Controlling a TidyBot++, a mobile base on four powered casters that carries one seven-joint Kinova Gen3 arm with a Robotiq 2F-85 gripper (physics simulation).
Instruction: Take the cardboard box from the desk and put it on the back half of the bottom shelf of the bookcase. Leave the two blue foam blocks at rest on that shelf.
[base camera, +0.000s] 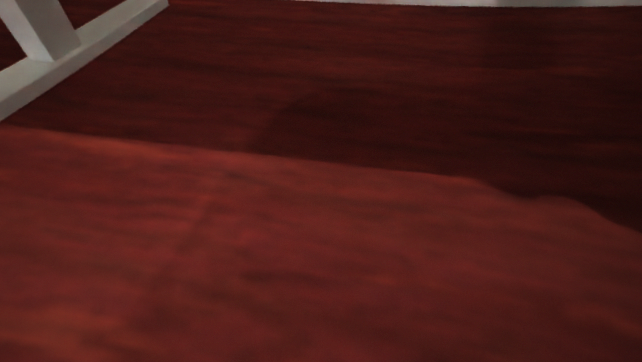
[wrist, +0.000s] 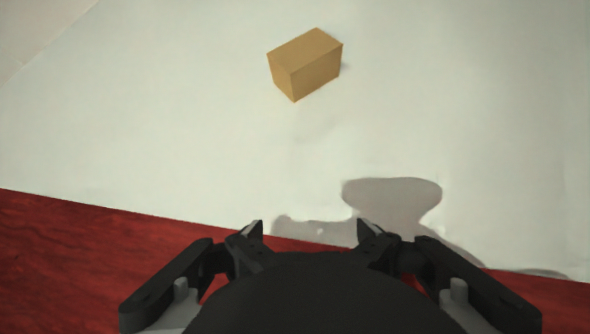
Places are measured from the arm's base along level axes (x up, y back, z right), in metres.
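Pixels of known places: gripper, fingertip midpoint: (wrist: 309, 229).
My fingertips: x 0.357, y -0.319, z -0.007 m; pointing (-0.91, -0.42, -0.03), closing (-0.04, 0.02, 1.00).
Note:
Behind a point stands the place of what it marks.
The cardboard box (wrist: 306, 64) @(z 0.002, x 0.373, y -0.521 m) is a small tan block lying on the white desk (wrist: 150, 135) @(z -0.250, x 0.324, y -0.469 m), at the top middle of the wrist view, turned at an angle to the desk's front edge. My gripper (wrist: 309, 229) @(z -0.007, x 0.357, y -0.319 m) is open and empty; its fingertips show over the desk's front edge, apart from the box, which lies farther in on the desk top. The bookcase and the two blue foam blocks do not show in either view.
A white desk leg and its foot (base camera: 45, 75) @(z -0.531, x -0.373, y -0.705 m) stand on the red wood floor (base camera: 300, 250) @(z -0.047, x -0.396, y -0.341 m) at the upper left of the base camera view. A pale strip (base camera: 400, 2) @(z 0.156, x -0.391, y -1.105 m) runs along the top edge there. A shadow falls on the desk near the gripper.

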